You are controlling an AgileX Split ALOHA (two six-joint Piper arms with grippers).
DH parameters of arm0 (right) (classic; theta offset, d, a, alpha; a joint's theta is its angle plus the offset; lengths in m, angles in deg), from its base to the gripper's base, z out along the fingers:
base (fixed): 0 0 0 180
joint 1: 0 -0.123 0 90
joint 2: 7.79 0 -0.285 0
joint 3: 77.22 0 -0.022 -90
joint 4: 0 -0.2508 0 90
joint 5: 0 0 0.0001 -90
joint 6: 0 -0.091 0 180
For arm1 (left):
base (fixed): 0 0 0 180
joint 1: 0 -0.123 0 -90
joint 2: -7.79 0 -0.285 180
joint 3: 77.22 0 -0.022 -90
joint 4: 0 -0.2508 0 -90
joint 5: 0 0 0.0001 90
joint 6: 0 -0.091 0 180
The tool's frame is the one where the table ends.
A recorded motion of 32 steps. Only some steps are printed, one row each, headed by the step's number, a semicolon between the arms.
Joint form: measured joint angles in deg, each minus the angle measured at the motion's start. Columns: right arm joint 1, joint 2, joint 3, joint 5, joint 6, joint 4; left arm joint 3, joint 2, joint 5, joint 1, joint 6, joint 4.
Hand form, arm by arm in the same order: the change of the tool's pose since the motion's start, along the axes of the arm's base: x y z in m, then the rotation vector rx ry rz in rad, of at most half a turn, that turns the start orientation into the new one. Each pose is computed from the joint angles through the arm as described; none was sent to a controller.
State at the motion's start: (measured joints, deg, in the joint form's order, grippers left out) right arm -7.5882 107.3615 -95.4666 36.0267 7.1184 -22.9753; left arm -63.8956 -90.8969 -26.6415 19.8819 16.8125 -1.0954
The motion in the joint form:
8: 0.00 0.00 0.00 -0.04 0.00 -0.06; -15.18 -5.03 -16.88 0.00 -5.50 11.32
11: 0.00 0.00 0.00 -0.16 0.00 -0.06; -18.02 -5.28 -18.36 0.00 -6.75 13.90
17: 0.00 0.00 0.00 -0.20 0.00 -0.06; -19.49 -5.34 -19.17 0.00 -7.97 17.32
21: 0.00 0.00 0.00 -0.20 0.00 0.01; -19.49 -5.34 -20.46 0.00 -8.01 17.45
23: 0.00 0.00 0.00 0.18 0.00 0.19; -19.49 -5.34 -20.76 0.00 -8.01 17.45
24: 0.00 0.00 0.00 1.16 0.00 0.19; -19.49 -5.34 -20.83 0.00 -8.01 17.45
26: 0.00 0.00 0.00 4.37 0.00 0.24; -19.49 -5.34 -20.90 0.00 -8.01 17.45
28: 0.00 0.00 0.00 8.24 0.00 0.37; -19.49 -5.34 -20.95 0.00 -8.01 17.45
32: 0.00 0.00 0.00 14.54 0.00 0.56; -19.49 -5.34 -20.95 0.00 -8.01 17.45
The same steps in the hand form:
8: 0.0000 0.0000 0.0001 0.0011 -0.0005 -0.0004; 0.0199 -0.0199 0.0331 -0.0885 0.1514 -0.0410
11: 0.0002 0.0000 0.0002 0.0012 -0.0024 -0.0012; 0.0224 -0.0241 0.0458 -0.1255 0.1408 -0.0586
17: 0.0002 0.0000 0.0002 0.0013 -0.0031 -0.0015; 0.0225 -0.0284 0.0534 -0.1739 0.1422 -0.0733
21: 0.0002 -0.0001 0.0002 0.0001 -0.0032 -0.0013; 0.0208 -0.0283 0.0523 -0.1695 0.1640 -0.0776
23: -0.0002 -0.0001 -0.0003 -0.0035 0.0025 0.0016; 0.0204 -0.0283 0.0521 -0.1680 0.1690 -0.0786
24: -0.0013 0.0002 -0.0013 -0.0048 0.0182 0.0082; 0.0203 -0.0283 0.0520 -0.1677 0.1701 -0.0788
26: -0.0051 0.0012 -0.0046 -0.0099 0.0696 0.0299; 0.0202 -0.0283 0.0520 -0.1674 0.1713 -0.0790
28: -0.0099 0.0022 -0.0083 -0.0172 0.1315 0.0561; 0.0202 -0.0283 0.0519 -0.1671 0.1721 -0.0791
32: -0.0182 0.0035 -0.0137 -0.0288 0.2324 0.0984; 0.0202 -0.0283 0.0519 -0.1671 0.1721 -0.0791

